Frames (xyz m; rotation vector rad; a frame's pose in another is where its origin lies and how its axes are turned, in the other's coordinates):
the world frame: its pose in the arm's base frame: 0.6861 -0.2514 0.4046 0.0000 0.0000 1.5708
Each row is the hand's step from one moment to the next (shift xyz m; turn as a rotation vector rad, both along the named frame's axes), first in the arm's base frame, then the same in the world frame.
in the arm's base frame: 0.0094 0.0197 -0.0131 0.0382 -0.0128 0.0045
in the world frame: 0.0197 -0.0094 -0.0131 -0.0128 -0.0382 0.0045
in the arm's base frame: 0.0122 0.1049 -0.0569 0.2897 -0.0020 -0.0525
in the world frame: 0.1049 -0.0122 -0.0569 -0.0020 -0.2897 -0.0525
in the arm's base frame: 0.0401 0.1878 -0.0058 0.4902 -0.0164 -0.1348
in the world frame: 0.1878 -0.0401 -0.0058 -0.0164 -0.4902 -0.1348
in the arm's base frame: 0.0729 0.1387 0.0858 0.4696 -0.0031 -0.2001
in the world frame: 0.1387 -0.0729 0.0858 -0.0031 -0.4696 -0.2001
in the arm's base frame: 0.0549 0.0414 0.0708 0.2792 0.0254 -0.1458
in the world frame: 0.0414 -0.0549 0.0708 0.0254 -0.2792 -0.1458
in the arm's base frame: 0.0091 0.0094 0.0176 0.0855 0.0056 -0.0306
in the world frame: 0.0094 -0.0091 0.0176 0.0056 -0.0855 -0.0306
